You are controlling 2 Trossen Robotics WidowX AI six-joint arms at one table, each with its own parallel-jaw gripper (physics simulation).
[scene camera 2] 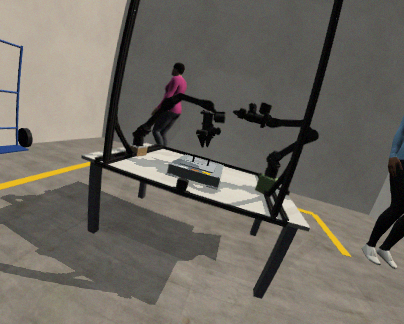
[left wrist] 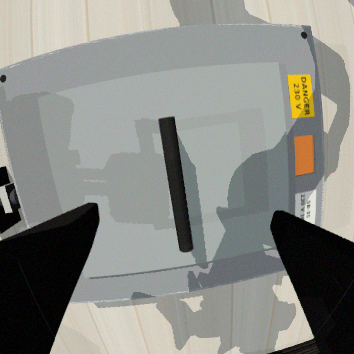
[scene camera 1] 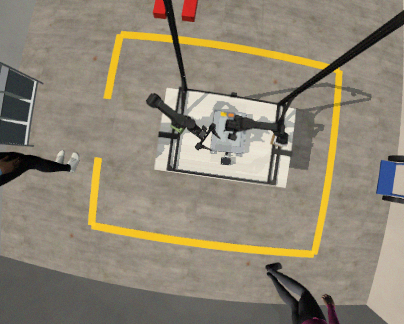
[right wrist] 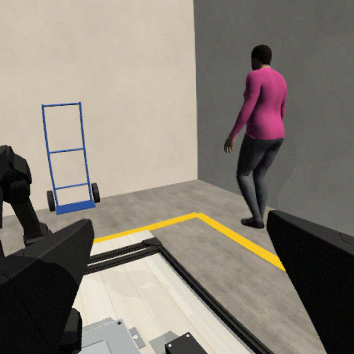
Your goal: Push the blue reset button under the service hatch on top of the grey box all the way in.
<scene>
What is the right gripper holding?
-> Nothing.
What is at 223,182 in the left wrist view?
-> A service hatch.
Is the right gripper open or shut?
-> Open.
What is the left gripper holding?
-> Nothing.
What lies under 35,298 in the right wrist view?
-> The right gripper.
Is the left gripper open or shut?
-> Open.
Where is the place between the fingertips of the left gripper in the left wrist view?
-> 187,216
</scene>
